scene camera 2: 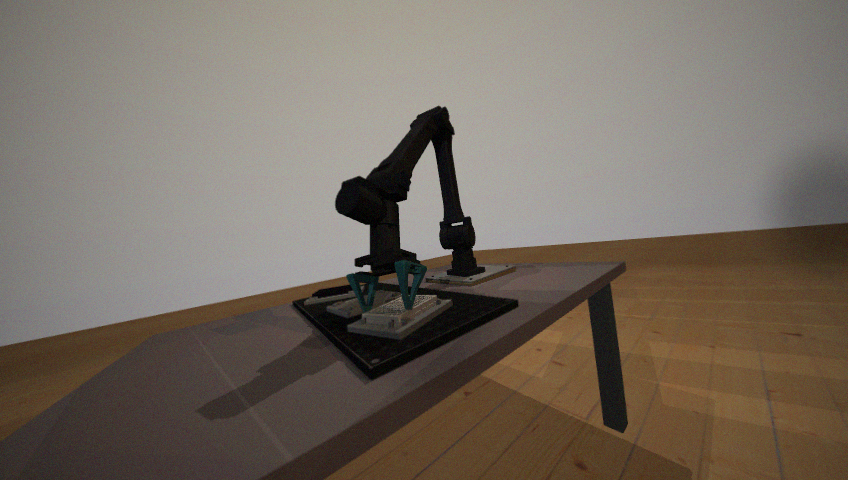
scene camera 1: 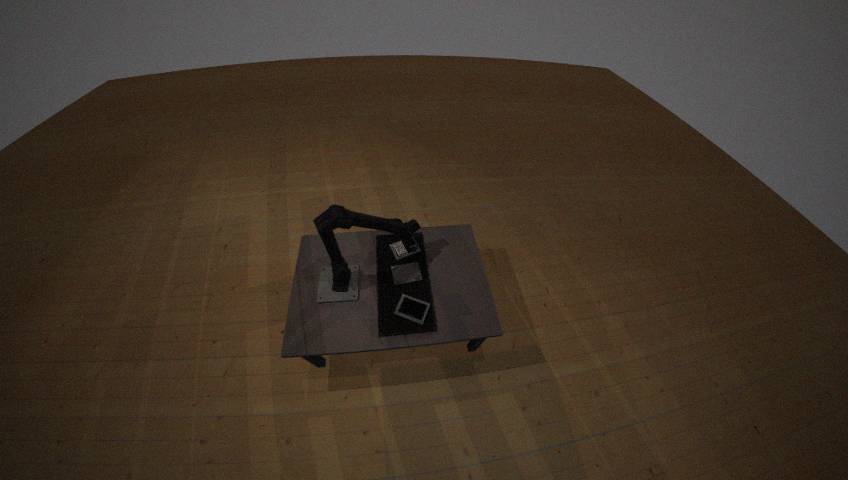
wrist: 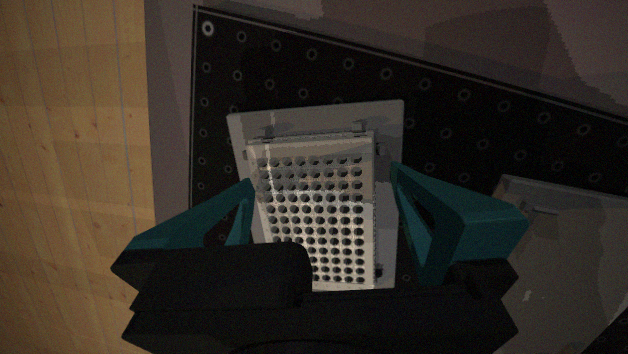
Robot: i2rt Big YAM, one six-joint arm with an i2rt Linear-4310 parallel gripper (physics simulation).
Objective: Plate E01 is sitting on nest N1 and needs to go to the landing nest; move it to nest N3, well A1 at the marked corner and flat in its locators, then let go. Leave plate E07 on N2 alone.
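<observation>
A white many-welled plate [scene camera 1: 398,249] [scene camera 2: 426,302] [wrist: 316,202], taken as E01, sits on a grey nest [scene camera 2: 399,330] [wrist: 315,114] at one end of the black board. My gripper [scene camera 2: 387,309] [wrist: 318,177] is open, pointing down, with its teal fingers on either side of this plate and nothing gripped. In the wrist view the right finger shows a wider gap to the plate than the left. The middle nest [scene camera 1: 406,273] [wrist: 560,285] bears no visible plate. The far nest [scene camera 1: 426,314] surrounds a dark rectangle [scene camera 1: 412,308], possibly plate E07. Labels and the A1 mark are not readable.
The nests stand on a black perforated board [scene camera 1: 389,325] [scene camera 2: 476,306] [wrist: 280,70] on the table [scene camera 1: 464,285] [scene camera 2: 238,368]. The arm's base plate [scene camera 1: 327,295] [scene camera 2: 496,273] stands beside the board. The table edge is close to the white plate's end.
</observation>
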